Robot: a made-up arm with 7 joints.
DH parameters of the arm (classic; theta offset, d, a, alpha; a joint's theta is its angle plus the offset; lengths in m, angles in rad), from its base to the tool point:
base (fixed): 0 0.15 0 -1.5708
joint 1: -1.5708 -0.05 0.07 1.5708
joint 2: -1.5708 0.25 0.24 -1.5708
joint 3: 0 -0.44 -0.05 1.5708
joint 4: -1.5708 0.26 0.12 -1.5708
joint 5: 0 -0.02 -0.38 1.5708
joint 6: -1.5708 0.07 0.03 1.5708
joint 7: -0.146 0 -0.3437 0
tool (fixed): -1.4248 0.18 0 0
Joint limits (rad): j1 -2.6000..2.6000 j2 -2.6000..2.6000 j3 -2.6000..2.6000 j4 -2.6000..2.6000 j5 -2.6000..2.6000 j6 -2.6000..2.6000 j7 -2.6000..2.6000
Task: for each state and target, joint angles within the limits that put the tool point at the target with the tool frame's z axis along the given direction. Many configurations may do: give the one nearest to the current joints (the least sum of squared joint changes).
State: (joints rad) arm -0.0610 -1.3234 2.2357 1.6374 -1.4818 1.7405 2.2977
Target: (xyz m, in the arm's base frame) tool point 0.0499 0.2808 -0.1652 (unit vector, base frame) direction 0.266 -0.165 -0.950
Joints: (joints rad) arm 0.1937 -0.9297 2.5643 1.2329 -1.8997 2.6000 2.3092
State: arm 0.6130 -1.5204 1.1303 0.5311 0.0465 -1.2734 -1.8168
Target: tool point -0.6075 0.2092 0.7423 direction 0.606 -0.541 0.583
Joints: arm 0.7078 -1.1304 0.7500 1.0966 -0.5518 -0.6464 -2.0598
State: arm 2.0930 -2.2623 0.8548 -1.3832 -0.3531 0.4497 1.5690
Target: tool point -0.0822 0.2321 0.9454 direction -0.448 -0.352 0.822
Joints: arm 2.6000 -1.4349 0.4066 -1.1471 0.4416 -0.1597 1.1897
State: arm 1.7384 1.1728 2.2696 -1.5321 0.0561 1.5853 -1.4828
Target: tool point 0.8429 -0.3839 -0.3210 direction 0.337 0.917 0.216
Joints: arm 1.9748 1.4713 2.1209 -1.3677 0.3672 1.7384 -1.4118
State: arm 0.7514 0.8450 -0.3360 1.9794 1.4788 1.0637 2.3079
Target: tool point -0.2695 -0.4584 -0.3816 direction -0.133 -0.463 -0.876
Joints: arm 0.1078 0.9047 -1.0139 1.6269 1.0023 1.1186 2.1284
